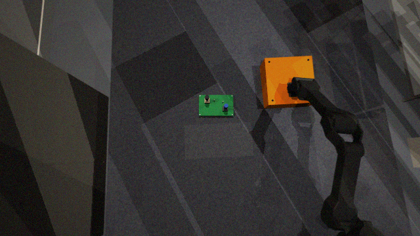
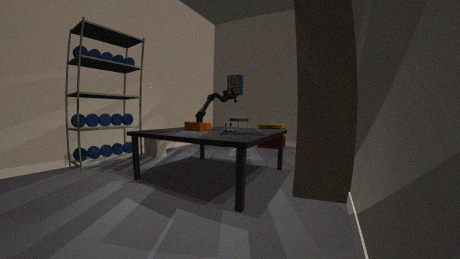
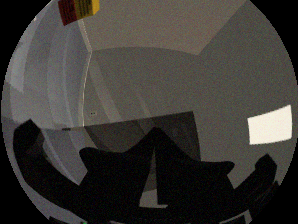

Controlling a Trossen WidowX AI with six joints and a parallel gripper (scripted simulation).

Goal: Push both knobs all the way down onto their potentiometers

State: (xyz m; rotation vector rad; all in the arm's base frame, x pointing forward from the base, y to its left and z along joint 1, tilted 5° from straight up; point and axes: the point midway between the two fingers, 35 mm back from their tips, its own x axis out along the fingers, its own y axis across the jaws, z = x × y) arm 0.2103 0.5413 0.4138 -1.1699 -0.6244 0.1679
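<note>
Right now my gripper tip is 55 cm to the left of the blue knob, 40 cm above it and 7 cm short of it. Round my gripper tip: dark knob: 59 cm to the right, 39 cm below, 15 cm ahead.
</note>
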